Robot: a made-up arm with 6 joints. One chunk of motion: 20 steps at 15 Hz.
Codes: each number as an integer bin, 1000 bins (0 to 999) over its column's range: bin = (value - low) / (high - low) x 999, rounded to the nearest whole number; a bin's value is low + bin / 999 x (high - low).
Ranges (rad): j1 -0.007..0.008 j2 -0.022..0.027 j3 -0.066..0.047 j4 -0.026..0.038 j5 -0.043..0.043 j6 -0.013..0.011
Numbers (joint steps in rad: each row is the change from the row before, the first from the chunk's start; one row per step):
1: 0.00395 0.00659 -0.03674 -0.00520 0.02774 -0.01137
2: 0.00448 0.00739 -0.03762 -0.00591 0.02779 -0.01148
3: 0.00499 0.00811 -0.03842 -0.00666 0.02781 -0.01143
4: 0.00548 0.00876 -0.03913 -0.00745 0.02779 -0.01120
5: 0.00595 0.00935 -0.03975 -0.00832 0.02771 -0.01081
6: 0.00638 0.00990 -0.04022 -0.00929 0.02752 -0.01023
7: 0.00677 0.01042 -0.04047 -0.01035 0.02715 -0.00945
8: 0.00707 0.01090 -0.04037 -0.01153 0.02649 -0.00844
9: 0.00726 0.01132 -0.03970 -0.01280 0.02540 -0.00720
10: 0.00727 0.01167 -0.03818 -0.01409 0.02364 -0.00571
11: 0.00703 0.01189 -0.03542 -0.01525 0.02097 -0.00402
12: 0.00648 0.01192 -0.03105 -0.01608 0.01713 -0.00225
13: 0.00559 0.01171 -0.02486 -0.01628 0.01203 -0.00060
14: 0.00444 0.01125 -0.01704 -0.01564 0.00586 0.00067
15: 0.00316 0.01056 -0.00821 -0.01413 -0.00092 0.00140
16: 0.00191 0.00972 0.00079 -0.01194 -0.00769 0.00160
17: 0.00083 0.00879 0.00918 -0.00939 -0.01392 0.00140
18: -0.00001 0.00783 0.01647 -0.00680 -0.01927 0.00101
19: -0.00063 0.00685 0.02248 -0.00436 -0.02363 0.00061
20: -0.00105 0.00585 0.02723 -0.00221 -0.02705 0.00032
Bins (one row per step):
1: 729 583 259 325 822 68
2: 765 599 251 314 822 63
3: 799 614 244 302 823 65
4: 831 627 238 290 822 75
5: 862 639 232 276 821 91
6: 891 650 228 261 819 115
7: 917 661 226 244 815 148
8: 937 671 227 226 807 190
9: 950 679 233 206 795 241
10: 950 686 246 186 774 303
11: 934 691 270 168 743 374
12: 898 692 309 155 698 447
13: 838 687 364 152 639 516
14: 762 678 433 162 568 569
15: 677 664 511 185 489 599
16: 593 647 590 219 410 608
17: 521 628 665 259 338 599
18: 466 608 729 300 276 583
19: 424 588 782 338 225 567
20: 396 568 824 371 185 554

